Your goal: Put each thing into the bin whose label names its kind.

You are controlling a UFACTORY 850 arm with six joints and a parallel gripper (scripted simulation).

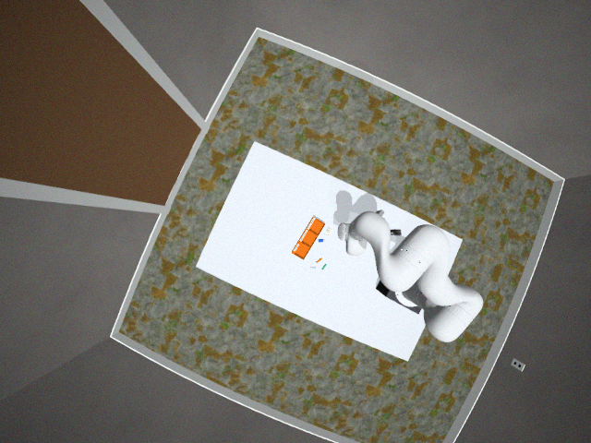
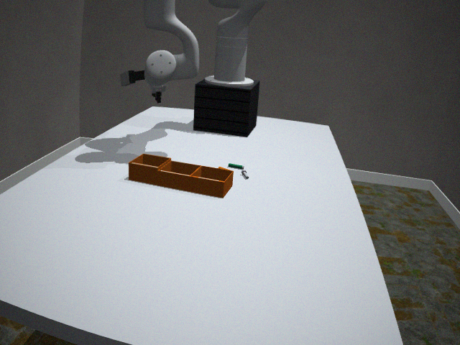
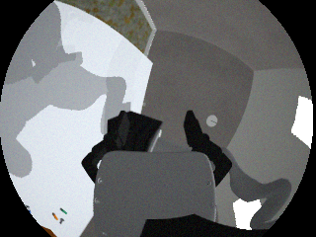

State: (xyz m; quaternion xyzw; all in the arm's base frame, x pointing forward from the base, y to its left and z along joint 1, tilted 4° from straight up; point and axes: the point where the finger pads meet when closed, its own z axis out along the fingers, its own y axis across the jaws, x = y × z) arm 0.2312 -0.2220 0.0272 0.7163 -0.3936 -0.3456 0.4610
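Now: the three joined orange bins 38 cm ahead of my hand, 22 cm to the left of it and 18 cm below it. The rest, counted from my hand: pale dotted tile (29 cm ahead, 20 cm below, 13 cm to the left); then green cylinder (34 cm to the left, 22 cm ahead, 20 cm below); then blue USB stick (30 cm ahead, 20 cm to the left, 20 cm below).
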